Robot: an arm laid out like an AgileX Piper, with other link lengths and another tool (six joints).
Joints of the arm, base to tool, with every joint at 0 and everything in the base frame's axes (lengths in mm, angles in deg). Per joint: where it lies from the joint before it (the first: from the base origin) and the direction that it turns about. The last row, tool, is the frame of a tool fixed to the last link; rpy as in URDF.
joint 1: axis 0 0 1 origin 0.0 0.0 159.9
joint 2: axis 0 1 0 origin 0.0 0.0 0.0
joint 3: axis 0 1 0 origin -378.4 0.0 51.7
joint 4: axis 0.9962 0 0.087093 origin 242.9 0.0 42.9
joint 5: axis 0 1 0 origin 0.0 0.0 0.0
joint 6: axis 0.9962 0 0.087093 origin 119.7 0.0 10.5
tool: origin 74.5 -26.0 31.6 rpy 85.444 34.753 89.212
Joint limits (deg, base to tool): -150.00..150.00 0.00..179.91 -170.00..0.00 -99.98..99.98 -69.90..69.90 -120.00..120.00
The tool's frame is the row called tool.
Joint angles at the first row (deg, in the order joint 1, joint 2, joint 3, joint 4, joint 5, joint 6):
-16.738 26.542 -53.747 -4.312 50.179 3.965
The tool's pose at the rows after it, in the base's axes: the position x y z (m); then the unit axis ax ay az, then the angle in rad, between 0 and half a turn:
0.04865 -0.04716 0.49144 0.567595 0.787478 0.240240 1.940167
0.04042 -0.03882 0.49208 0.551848 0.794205 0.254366 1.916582
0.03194 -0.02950 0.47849 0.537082 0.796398 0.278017 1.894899
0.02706 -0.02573 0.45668 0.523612 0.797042 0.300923 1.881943
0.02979 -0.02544 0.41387 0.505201 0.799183 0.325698 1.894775
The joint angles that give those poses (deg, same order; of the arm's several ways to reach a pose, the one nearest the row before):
-16.739 23.857 -53.747 -2.004 50.050 1.000
-16.739 21.843 -53.519 0.001 50.007 -1.053
-16.605 18.192 -50.156 2.511 48.237 -2.588
-15.087 14.399 -45.070 3.295 45.308 -2.604
-12.035 9.783 -35.932 3.427 40.270 -1.916

